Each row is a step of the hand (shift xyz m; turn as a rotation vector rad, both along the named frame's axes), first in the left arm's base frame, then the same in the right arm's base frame.
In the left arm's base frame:
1: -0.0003 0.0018 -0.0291 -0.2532 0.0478 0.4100
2: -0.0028 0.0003 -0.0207 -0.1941 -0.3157 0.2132
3: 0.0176 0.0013 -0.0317 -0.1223 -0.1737 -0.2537
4: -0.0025 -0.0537 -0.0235 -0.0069 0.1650 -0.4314
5: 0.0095 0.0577 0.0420 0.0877 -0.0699 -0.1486
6: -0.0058 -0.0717 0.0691 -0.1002 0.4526 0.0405
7: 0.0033 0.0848 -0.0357 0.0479 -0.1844 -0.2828
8: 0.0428 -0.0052 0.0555 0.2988 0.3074 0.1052
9: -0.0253 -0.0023 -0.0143 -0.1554 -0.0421 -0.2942
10: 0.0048 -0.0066 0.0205 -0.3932 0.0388 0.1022
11: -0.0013 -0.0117 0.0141 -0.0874 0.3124 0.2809
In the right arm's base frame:
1: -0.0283 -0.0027 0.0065 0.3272 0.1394 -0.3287
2: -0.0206 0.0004 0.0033 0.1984 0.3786 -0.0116
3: -0.0264 -0.0135 0.0209 -0.2515 0.1990 0.0815
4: -0.0164 0.0425 0.0369 -0.4377 -0.1473 0.0107
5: 0.0354 -0.0491 -0.0391 -0.1129 -0.0067 0.1479
6: 0.0742 0.0634 0.0205 -0.0428 -0.2918 -0.3599
7: -0.0443 -0.0705 -0.0393 -0.2370 0.1010 0.2234
8: 0.0644 -0.0195 0.0203 0.1343 -0.4204 0.0097
9: -0.0196 0.0167 -0.0137 -0.3152 0.1139 -0.0121
10: 0.0217 0.0033 0.0021 -0.0016 0.2171 -0.3456
11: 0.0147 0.0107 0.0023 0.2094 -0.1773 -0.3299

